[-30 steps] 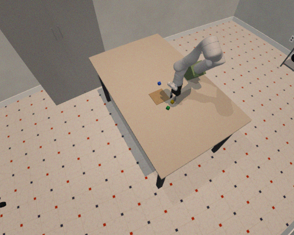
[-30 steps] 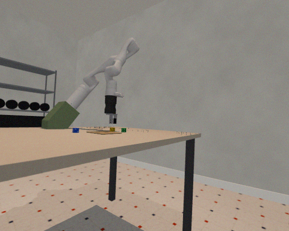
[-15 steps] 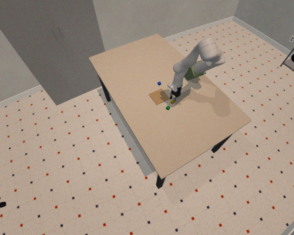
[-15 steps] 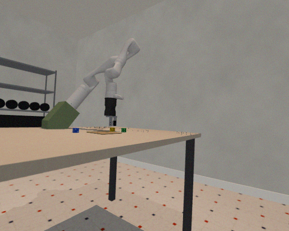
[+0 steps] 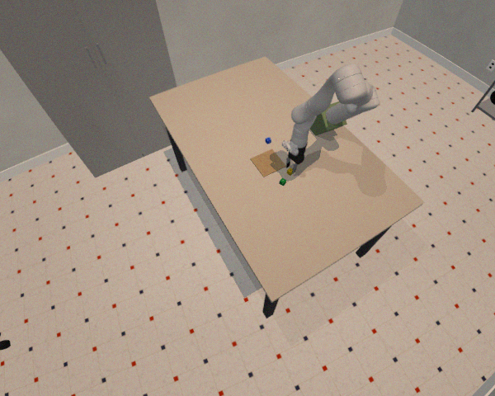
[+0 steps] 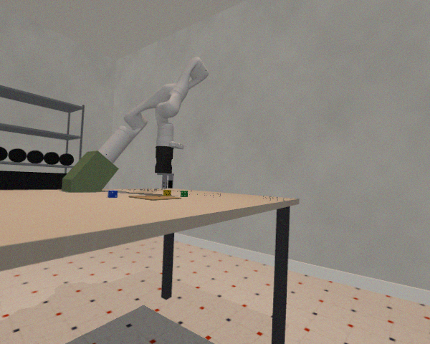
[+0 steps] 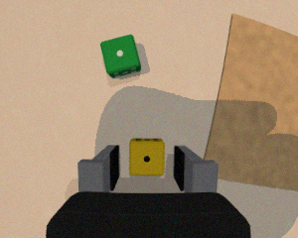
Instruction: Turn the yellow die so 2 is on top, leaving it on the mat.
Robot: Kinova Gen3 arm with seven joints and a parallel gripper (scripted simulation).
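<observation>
My hand is 4 cm above the yellow die. From my hand the other things lie so: blue die 3 cm ahead, 24 cm to the right, 4 cm below; brown mat 8 cm ahead, 10 cm to the right, 5 cm below; green die 6 cm ahead, 5 cm to the left, 4 cm below.
</observation>
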